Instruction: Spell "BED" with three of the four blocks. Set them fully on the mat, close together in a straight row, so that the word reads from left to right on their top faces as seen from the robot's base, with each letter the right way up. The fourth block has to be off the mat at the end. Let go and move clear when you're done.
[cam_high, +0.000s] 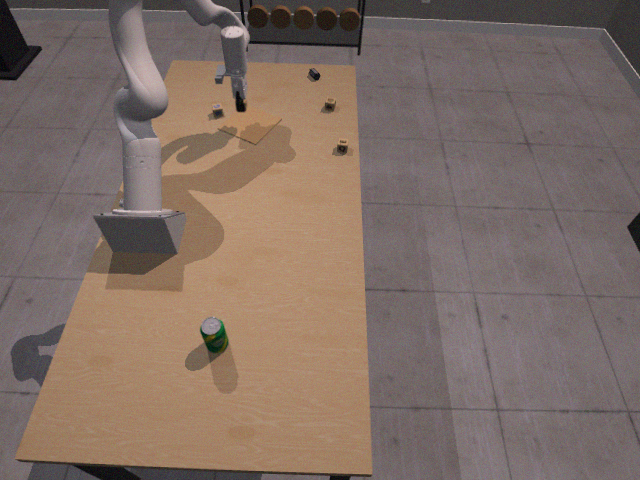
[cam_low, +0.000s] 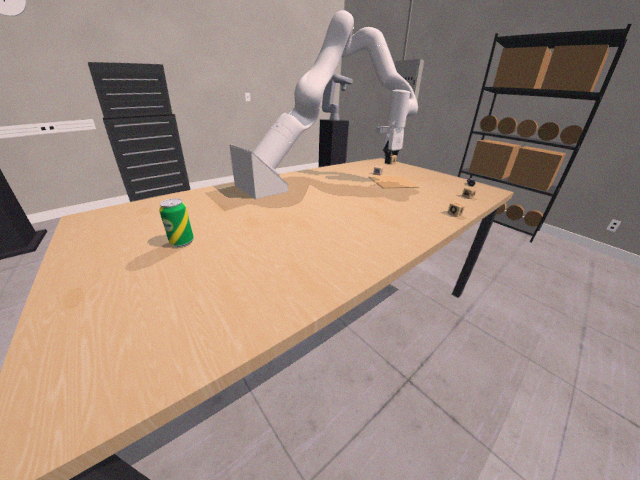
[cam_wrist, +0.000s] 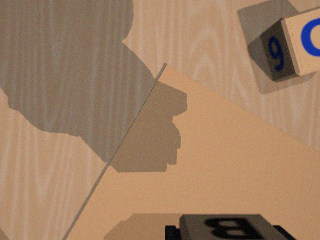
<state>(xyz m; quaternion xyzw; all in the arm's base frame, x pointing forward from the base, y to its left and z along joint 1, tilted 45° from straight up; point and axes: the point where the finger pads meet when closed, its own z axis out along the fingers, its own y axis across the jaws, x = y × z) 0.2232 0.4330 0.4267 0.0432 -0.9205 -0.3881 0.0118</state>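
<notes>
The tan mat is 110 mm below my hand, 20 mm to the left of it and 20 mm ahead of it. The rest, counted from my hand: green can (1000 mm to the right, 100 mm ahead, 50 mm below); then wooden letter block (360 mm ahead, 160 mm to the left, 90 mm below); then small dark object (410 mm to the left, 270 mm ahead, 100 mm below).
</notes>
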